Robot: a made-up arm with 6 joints.
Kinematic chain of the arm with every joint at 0, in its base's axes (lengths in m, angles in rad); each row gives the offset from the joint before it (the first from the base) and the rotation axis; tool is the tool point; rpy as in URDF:
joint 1: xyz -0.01 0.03 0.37 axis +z
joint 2: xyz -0.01 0.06 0 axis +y
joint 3: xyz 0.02 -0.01 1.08 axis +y
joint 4: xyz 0 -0.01 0.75 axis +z
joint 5: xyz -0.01 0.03 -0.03 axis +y
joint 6: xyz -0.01 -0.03 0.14 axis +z
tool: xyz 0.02 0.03 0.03 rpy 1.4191 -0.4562 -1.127
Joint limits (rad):
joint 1: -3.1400..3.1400
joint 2: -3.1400..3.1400
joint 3: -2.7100..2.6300
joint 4: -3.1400..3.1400
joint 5: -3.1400..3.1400
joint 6: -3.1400..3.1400
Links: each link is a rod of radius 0.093 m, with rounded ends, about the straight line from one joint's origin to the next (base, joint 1, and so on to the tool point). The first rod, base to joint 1, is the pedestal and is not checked.
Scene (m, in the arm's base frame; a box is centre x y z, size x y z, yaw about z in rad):
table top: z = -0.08
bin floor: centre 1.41 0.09 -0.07 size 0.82 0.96 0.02 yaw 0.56
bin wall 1: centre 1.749 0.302 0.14 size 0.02 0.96 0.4 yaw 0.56
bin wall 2: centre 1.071 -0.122 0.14 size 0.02 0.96 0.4 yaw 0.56
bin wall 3: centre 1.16 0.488 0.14 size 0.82 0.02 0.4 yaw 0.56
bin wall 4: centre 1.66 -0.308 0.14 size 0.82 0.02 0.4 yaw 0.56
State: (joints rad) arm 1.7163 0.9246 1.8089 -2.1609 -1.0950 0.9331
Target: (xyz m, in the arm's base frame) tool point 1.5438 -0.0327 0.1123
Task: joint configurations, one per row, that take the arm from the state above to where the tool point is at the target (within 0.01 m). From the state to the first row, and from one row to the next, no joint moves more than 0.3 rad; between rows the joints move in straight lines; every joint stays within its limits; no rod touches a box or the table.
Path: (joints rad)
1: 1.4820 0.8464 1.8541 -2.2148 -0.9729 0.9975
2: 1.2477 0.7681 1.8994 -2.2688 -0.8508 1.0619
3: 1.0134 0.6899 1.9446 -2.3227 -0.7287 1.1264
4: 0.7791 0.6117 1.9899 -2.3766 -0.6066 1.1908
5: 0.5523 0.6849 1.7673 -2.3372 -0.6575 1.1115
6: 0.3255 0.7581 1.5448 -2.2977 -0.7084 1.0322
7: 0.0987 0.8313 1.3222 -2.2583 -0.7593 0.9529
8: -0.1281 0.9046 1.0997 -2.2188 -0.8102 0.8737
9: -0.1260 1.1982 1.0940 -2.2195 -0.7738 0.8671

